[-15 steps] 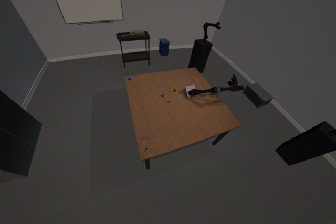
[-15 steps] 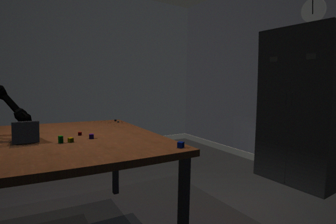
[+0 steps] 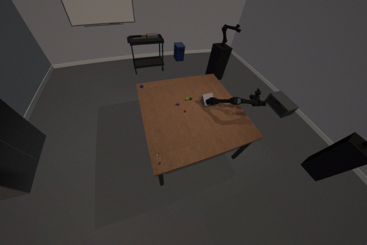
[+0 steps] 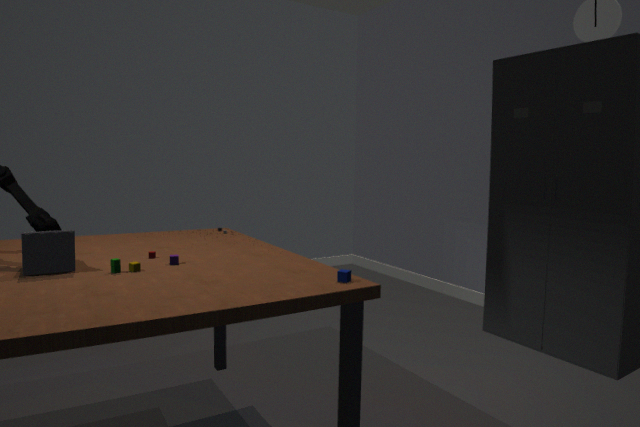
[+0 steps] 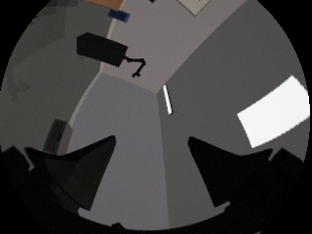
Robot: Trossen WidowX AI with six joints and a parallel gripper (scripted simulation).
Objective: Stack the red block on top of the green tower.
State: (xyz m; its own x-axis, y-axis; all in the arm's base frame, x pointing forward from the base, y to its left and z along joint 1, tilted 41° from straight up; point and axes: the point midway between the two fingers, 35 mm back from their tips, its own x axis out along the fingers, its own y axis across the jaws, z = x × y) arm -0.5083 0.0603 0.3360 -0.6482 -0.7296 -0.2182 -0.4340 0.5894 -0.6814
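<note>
Now: gripper tip 85 cm short of the red block, 25 cm to the left of it and 31 cm above it. From my gripper tip the other things lie so: blue block (123 cm ahead, 88 cm to the right, 30 cm below); yellow block (74 cm ahead, 42 cm to the right, 31 cm below); purple block (88 cm ahead, 38 cm to the right, 30 cm below).
</note>
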